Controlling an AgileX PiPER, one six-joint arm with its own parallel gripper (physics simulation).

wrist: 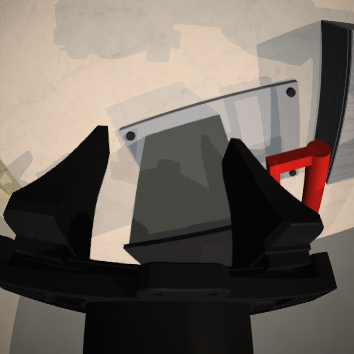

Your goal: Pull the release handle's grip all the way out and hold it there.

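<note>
The release handle's red grip is a thick round bar at the right of the wrist view, with a thinner red arm running left from its top. Part of the red piece is hidden behind my right finger. A dark grey-green block stands on a light grey plate with dark bolts. My gripper is open, its two black fingers wide apart. The block shows between and beyond them. The red grip is outside the fingers, to the right of the right finger.
A tall box-like object with a black side and a grey face stands at the right edge, close behind the red grip. A yellowish patterned item shows at the left edge. Shadows fall on the beige surface.
</note>
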